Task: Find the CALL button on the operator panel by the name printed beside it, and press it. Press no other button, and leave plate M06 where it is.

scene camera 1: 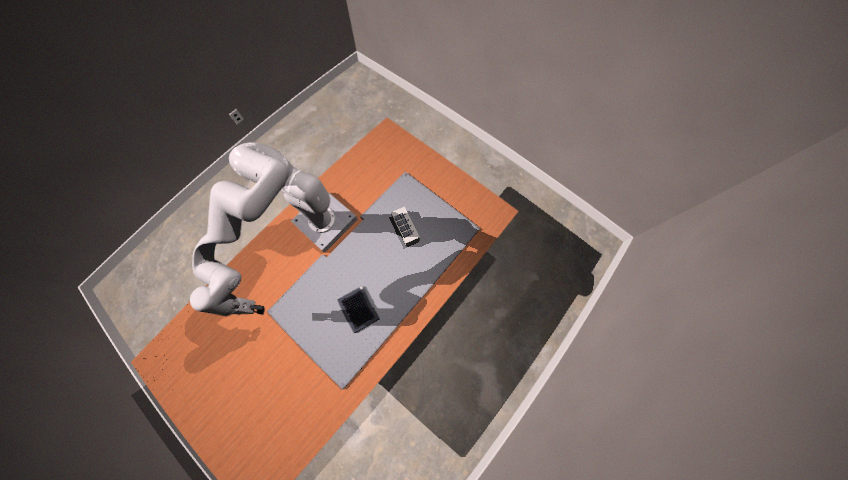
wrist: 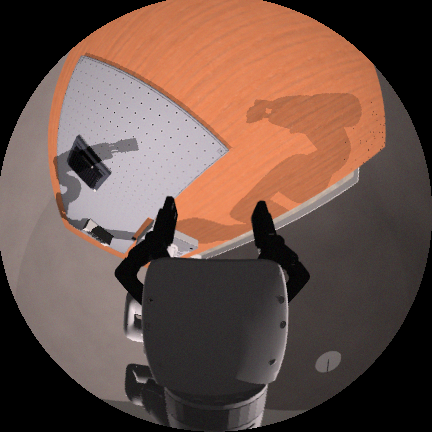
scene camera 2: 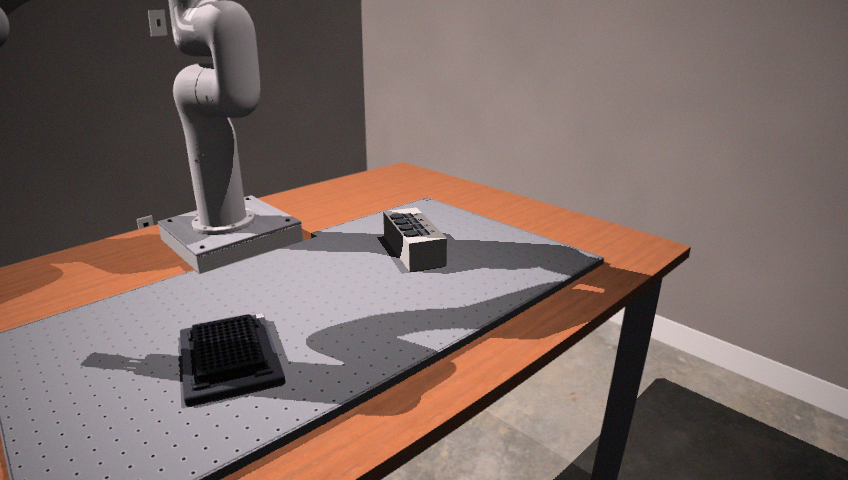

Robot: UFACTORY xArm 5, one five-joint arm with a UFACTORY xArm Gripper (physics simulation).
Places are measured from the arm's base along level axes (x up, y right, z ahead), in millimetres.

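Pixels of known places: gripper, fingertip midpoint: [scene camera 1: 251, 310] [wrist: 215, 206]; arm's base, origin of the base link: [scene camera 1: 322, 220] [scene camera 2: 223, 222].
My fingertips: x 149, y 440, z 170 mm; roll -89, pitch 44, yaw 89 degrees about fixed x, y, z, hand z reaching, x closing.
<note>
Ahead of a thing's pixels: the offset from my fingertips to its top centre. "*": to the spot under its first point. Level surfaces: height alone.
The operator panel {dx -123, dy -688, dz +135 mm} [scene camera 1: 409, 239] [scene camera 2: 427, 253] [wrist: 91, 226] is a pale box with several dark buttons in a row on its top. The names beside the buttons are too small to read, so I cannot tell which is CALL. A black plate with a grid of wells {* dx -163, dy -283, dz +254 mm} [scene camera 1: 358, 309] [scene camera 2: 229, 347] [wrist: 88, 166], likely M06, sits in a dark holder on the grey board. My gripper [scene camera 1: 260, 309] [wrist: 215, 206] is open and empty. It hangs above the table beside the board's left corner in scene camera 1, well away from the panel; it does not show in scene camera 2.
The grey perforated board {dx -179 mm} [scene camera 1: 333, 350] [scene camera 2: 136, 428] [wrist: 165, 130] lies on the orange wooden table {dx -191 mm} [scene camera 1: 238, 416] [scene camera 2: 630, 249] [wrist: 225, 60]. The arm's base plate [scene camera 1: 328, 239] [scene camera 2: 178, 240] stands at the board's rear edge. Arm shadows cross the board and part of the panel.
</note>
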